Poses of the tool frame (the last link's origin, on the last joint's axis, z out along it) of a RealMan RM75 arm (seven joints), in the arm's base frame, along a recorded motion.
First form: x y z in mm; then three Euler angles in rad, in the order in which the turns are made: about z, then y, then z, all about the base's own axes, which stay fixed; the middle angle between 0 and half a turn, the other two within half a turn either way.
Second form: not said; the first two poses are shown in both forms.
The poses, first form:
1: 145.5, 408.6, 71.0, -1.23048, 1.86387, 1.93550
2: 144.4, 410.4, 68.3, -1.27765, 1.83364, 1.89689
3: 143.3, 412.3, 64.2, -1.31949, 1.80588, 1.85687
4: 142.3, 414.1, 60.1, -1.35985, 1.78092, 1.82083
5: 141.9, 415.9, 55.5, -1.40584, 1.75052, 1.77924
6: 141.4, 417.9, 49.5, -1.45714, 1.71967, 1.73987
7: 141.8, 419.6, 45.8, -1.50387, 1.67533, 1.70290
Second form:
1: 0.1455, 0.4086, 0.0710, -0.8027, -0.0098, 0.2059, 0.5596
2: 0.1444, 0.4104, 0.0683, -0.7936, -0.0131, 0.1854, 0.5794
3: 0.1433, 0.4123, 0.0642, -0.7850, -0.0136, 0.1644, 0.5971
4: 0.1423, 0.4141, 0.0601, -0.7772, -0.0152, 0.1437, 0.6124
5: 0.1419, 0.4159, 0.0555, -0.7675, -0.0167, 0.1189, 0.6297
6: 0.1414, 0.4179, 0.0495, -0.7574, -0.0210, 0.0919, 0.6461
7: 0.1418, 0.4196, 0.0458, -0.7427, -0.0242, 0.0665, 0.6659
